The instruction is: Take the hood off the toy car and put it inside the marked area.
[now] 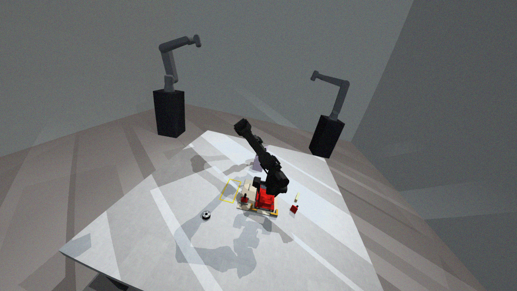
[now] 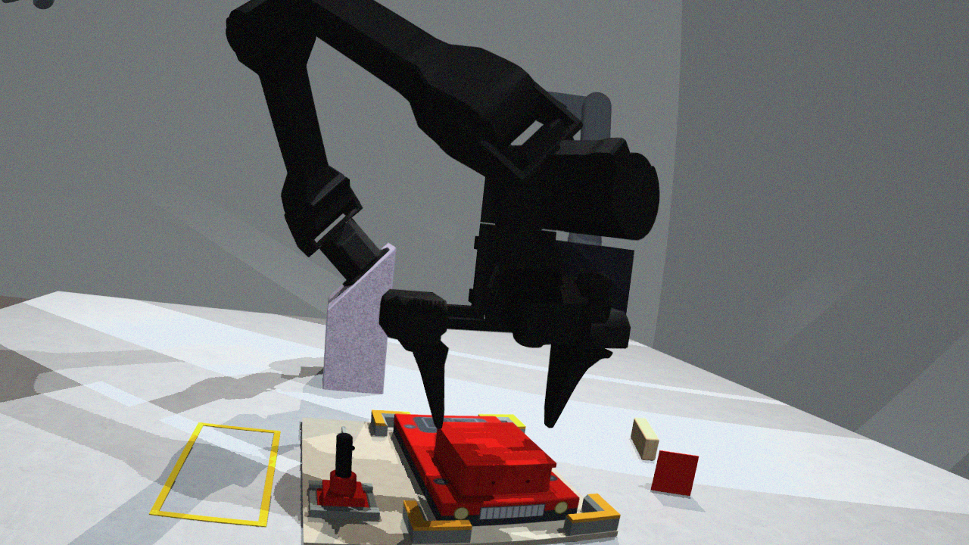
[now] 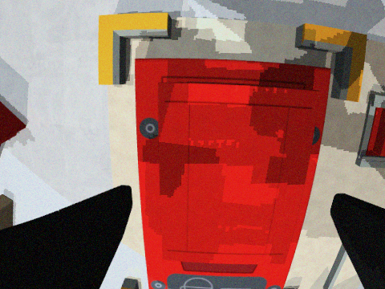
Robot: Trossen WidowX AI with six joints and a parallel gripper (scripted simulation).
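My gripper tip is now 2 cm above the red hood. From my gripper tip the other things lie so: tan block 21 cm to the left, 7 cm behind, 5 cm below; then red mount 12 cm to the right, 3 cm below, 1 cm ahead; then black wheel 30 cm to the right, 15 cm ahead, 5 cm below.
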